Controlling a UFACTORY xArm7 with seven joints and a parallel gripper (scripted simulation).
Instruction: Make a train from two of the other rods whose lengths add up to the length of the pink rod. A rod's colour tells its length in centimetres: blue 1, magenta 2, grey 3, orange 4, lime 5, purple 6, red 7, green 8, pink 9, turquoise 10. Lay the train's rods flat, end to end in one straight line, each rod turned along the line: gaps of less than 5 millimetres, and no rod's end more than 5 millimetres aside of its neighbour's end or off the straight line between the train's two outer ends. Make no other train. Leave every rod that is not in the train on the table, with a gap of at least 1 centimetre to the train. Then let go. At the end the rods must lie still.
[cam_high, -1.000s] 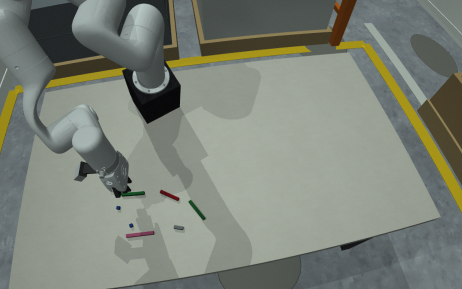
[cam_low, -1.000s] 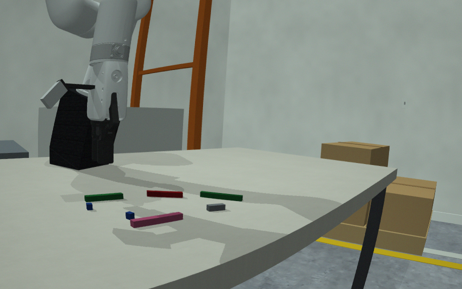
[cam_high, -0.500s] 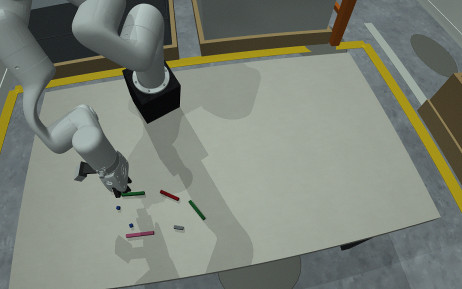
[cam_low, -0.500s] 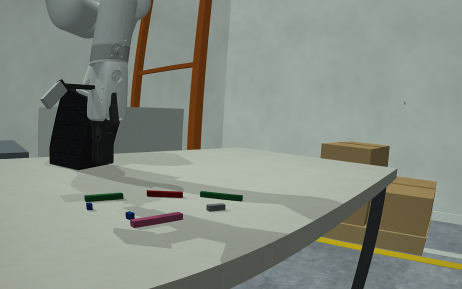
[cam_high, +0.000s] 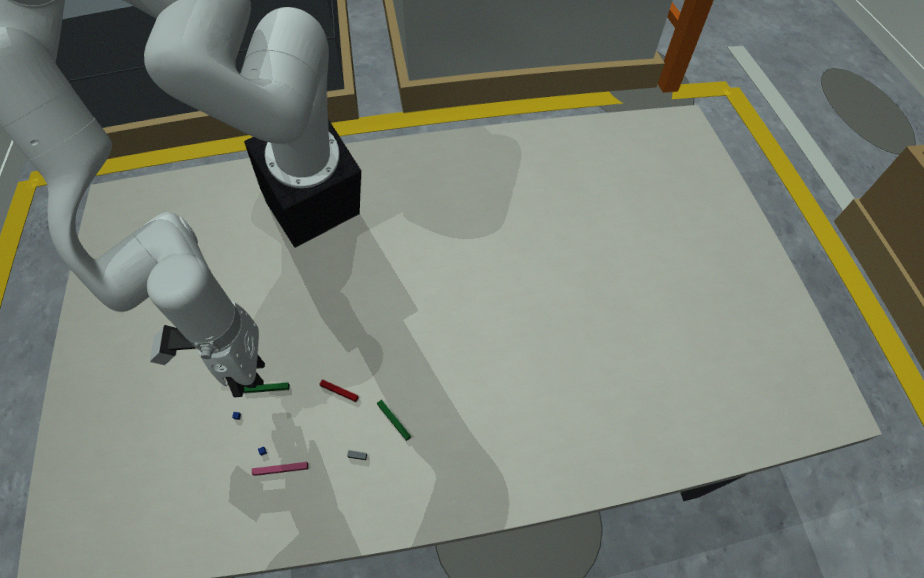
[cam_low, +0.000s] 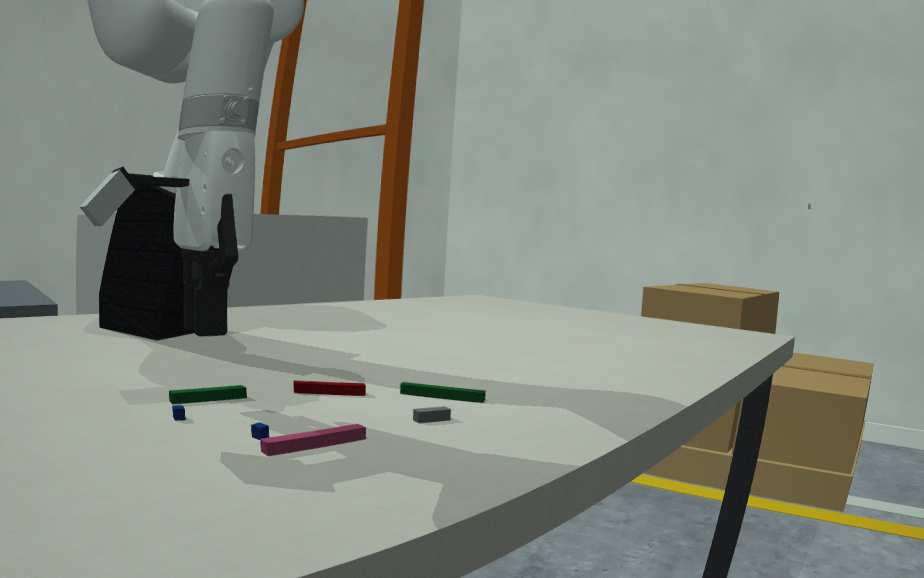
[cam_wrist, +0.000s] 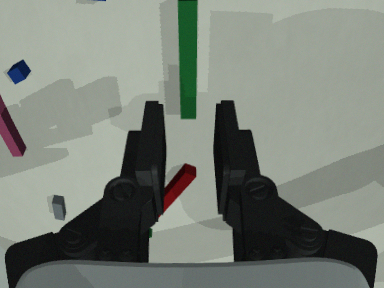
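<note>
My hand is 130 mm to the right of the red rod and 80 mm above it. From my hand the other things lie so: grey rod (170 mm to the left, 110 mm ahead, 80 mm below); then pink rod (140 mm ahead, 80 mm below, 50 mm to the left).
</note>
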